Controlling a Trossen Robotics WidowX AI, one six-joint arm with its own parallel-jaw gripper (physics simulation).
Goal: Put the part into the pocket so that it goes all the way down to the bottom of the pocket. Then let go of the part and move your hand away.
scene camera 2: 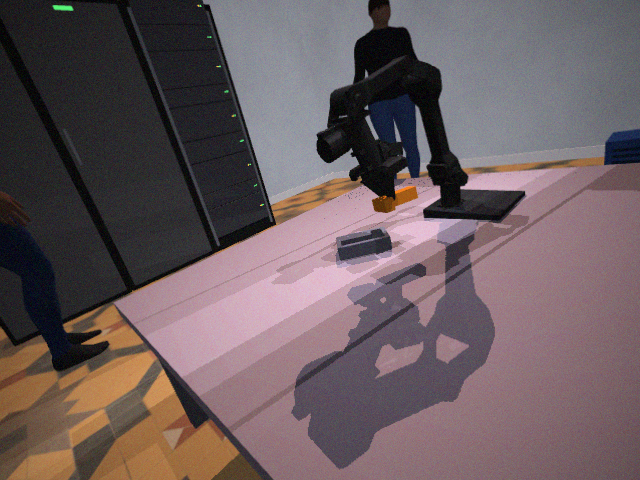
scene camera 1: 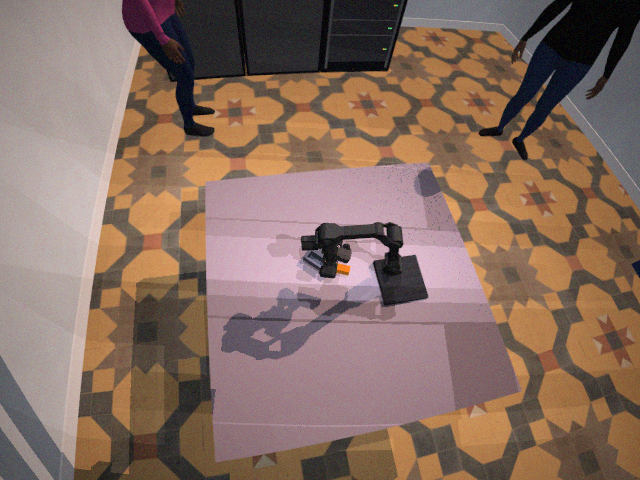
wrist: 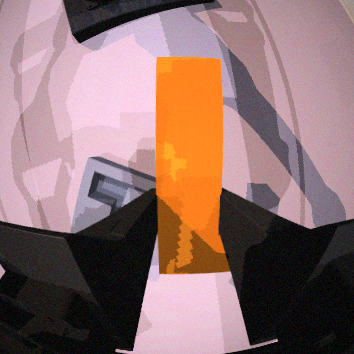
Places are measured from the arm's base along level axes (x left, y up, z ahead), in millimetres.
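Pixels of known places: gripper, fingertip midpoint: (scene camera 2: pixel 390 200) (scene camera 1: pixel 333 267) (wrist: pixel 186 195); arm's base at its link origin: (scene camera 2: pixel 450 203) (scene camera 1: pixel 390 269).
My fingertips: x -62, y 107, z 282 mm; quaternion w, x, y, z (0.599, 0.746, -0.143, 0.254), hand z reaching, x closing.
Ahead of a thing's pixels: the offset from my fingertips to its top centre. Level surfaces: height alone.
The orange part {dx +20, dy +17, dz -3 mm} (scene camera 1: pixel 343 269) (scene camera 2: pixel 405 195) (wrist: pixel 190 120) is a long block, held level between the fingers of my gripper (scene camera 2: pixel 387 198) (wrist: pixel 186 195), which is shut on it. It hangs above the table, apart from the pocket block. The grey block with the pocket {dx -97, dy -95, dz +10 mm} (scene camera 1: pixel 310 262) (scene camera 2: pixel 364 250) (wrist: pixel 82 200) lies on the table. In the wrist view it is left of the part, partly hidden behind the left finger. In scene camera 1 its long side runs diagonally, turned from the part's, and the arm hides its right end. In scene camera 2 its pocket opens upward.
The arm's black base plate (scene camera 1: pixel 405 289) (scene camera 2: pixel 498 204) stands on the pink table {dy -131 mm} (scene camera 1: pixel 310 377) (scene camera 2: pixel 232 330), beyond the part from the pocket block. Shadows of the arm cross the table top. Dark cabinets and two people stand beyond the table.
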